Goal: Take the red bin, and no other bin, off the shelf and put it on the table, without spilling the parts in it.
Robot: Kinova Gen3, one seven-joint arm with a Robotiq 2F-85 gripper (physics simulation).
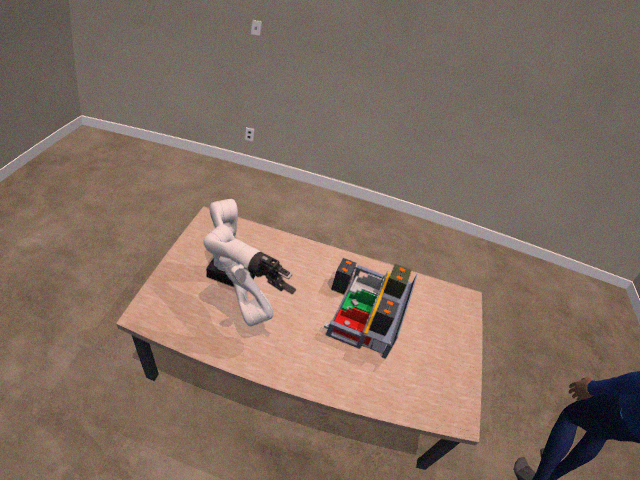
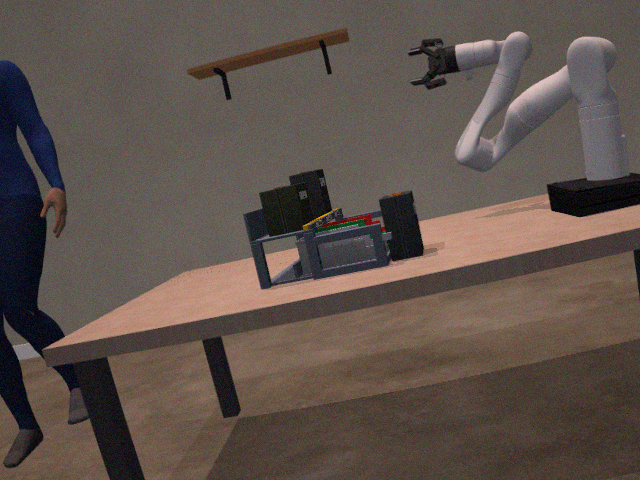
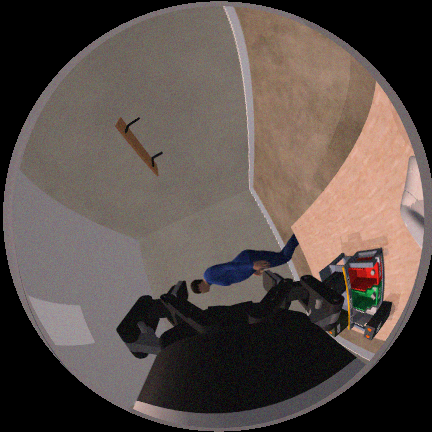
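Where they show: gripper, fingertip midpoint: [image 1: 292,284] [image 2: 409,67] [image 3: 224,284]; arm's base, origin of the base link: [image 2: 606,177].
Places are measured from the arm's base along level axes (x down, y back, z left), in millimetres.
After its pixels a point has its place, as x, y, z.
Observation:
The red bin [image 1: 348,322] [image 3: 362,279] sits in the near end of the low grey shelf [image 1: 385,350] {6, -761, -178} [image 2: 263,264] {7, -803, 197}, beside the green bin [image 1: 356,303] [image 3: 365,300]. Small light parts lie in the red bin. A pale grey bin [image 1: 364,286] {49, -613, 177} [image 2: 342,252] {18, -639, 188} is at the far end of the same row. The shelf stands on the table [image 1: 268,356] {57, -326, -340} [image 2: 155,304] {58, -1099, 105} [image 3: 350,200] {58, -573, -360}. My gripper [image 1: 292,283] {-403, -371, -348} [image 2: 410,67] {-403, -371, -348} [image 3: 224,284] {-403, -371, -348} is open and empty. It is high above the table, on the robot-base side of the shelf, apart from the bins, with its fingers pointing roughly level.
A dark box [image 1: 342,277] {-43, -504, 100} [image 2: 403,227] {-7, -507, 189} [image 3: 377,322] stands on the table against the shelf's bin side. Two more dark boxes stand on the shelf behind a yellow strip [image 1: 377,302] {-55, -676, 8} [image 3: 347,295] {-54, -672, -27}. A person [image 1: 594,413] [image 2: 15,134] [image 3: 227,275] is beyond the table's end.

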